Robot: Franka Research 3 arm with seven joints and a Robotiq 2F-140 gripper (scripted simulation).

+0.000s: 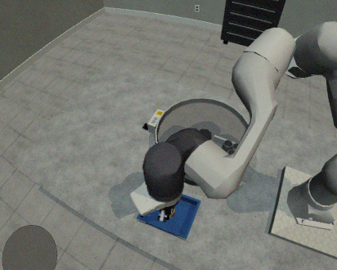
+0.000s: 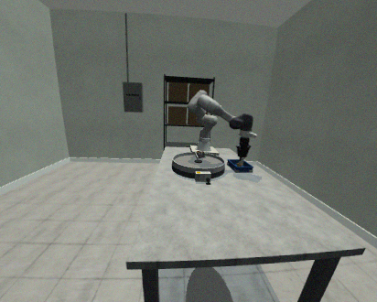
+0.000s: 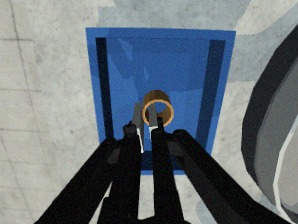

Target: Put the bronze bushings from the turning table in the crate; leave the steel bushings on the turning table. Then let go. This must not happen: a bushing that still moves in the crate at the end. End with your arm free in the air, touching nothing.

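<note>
Now: the blue crate 40 mm below my hand and 10 mm to the right of it. Round my hand: round grey turning table (370 mm to the right, 10 mm below, 10 mm ahead).
</note>
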